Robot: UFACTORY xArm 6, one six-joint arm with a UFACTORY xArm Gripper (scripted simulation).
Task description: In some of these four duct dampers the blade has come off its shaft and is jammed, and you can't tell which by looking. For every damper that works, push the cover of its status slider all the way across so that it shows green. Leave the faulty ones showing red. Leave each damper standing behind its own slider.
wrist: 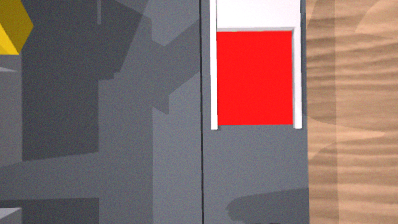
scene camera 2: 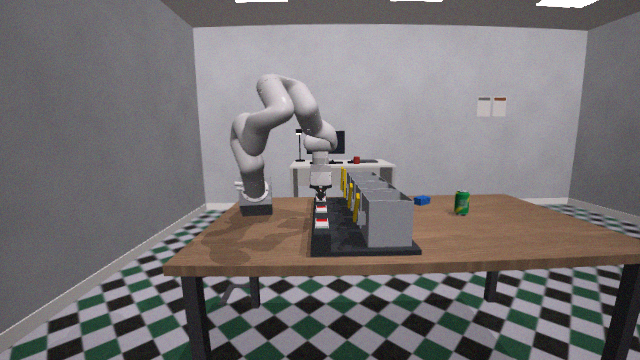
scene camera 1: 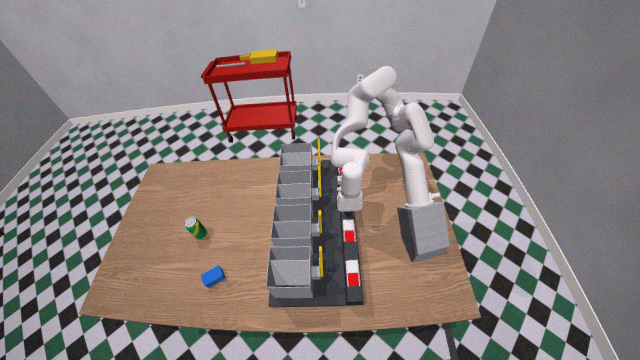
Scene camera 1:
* damper: 303, 161
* damper: 293, 187
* damper: 295, 224
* damper: 286, 265
